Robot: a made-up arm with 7 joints. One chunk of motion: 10 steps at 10 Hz.
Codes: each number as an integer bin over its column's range. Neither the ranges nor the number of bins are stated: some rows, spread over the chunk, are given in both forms.
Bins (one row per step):
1: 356 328 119 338 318 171
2: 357 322 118 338 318 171
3: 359 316 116 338 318 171
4: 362 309 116 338 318 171
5: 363 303 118 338 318 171
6: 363 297 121 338 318 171
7: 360 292 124 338 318 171
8: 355 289 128 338 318 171
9: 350 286 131 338 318 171
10: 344 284 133 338 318 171
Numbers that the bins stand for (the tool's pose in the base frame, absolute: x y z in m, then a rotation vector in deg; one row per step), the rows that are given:
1: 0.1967 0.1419 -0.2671 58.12 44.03 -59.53
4: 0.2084 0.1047 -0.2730 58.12 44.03 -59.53
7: 0.2045 0.0714 -0.2573 58.12 44.03 -59.53
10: 0.1732 0.0558 -0.2397 58.12 44.03 -59.53
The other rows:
2: 0.1986 0.1301 -0.2691 58.12 44.03 -59.53
3: 0.2025 0.1184 -0.2730 58.12 44.03 -59.53
5: 0.2104 0.0930 -0.2691 58.12 44.03 -59.53
6: 0.2104 0.0812 -0.2632 58.12 44.03 -59.53
8: 0.1947 0.0656 -0.2495 58.12 44.03 -59.53
9: 0.1849 0.0597 -0.2436 58.12 44.03 -59.53

